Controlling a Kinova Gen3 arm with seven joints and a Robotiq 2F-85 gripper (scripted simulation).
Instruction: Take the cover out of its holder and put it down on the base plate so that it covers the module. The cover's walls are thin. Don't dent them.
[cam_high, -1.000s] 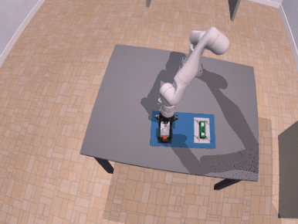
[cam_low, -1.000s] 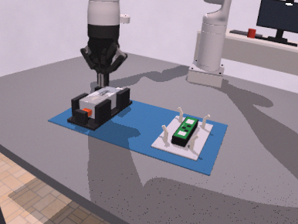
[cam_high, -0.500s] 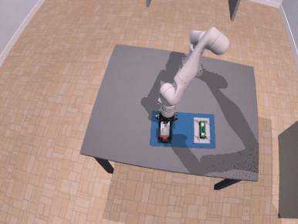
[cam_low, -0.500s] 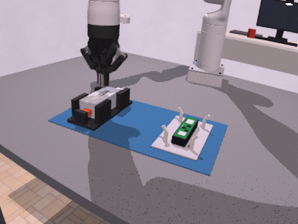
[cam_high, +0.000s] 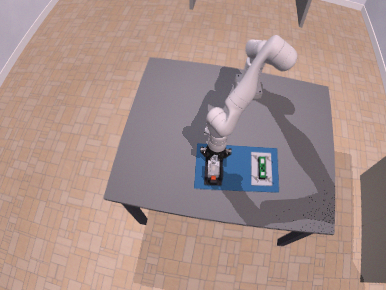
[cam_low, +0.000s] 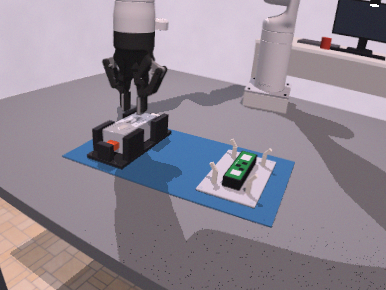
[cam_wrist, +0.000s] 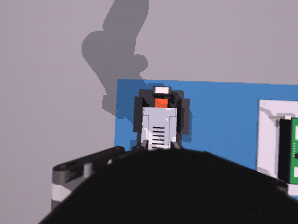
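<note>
My gripper is now 6 cm above the light grey cover.
</note>
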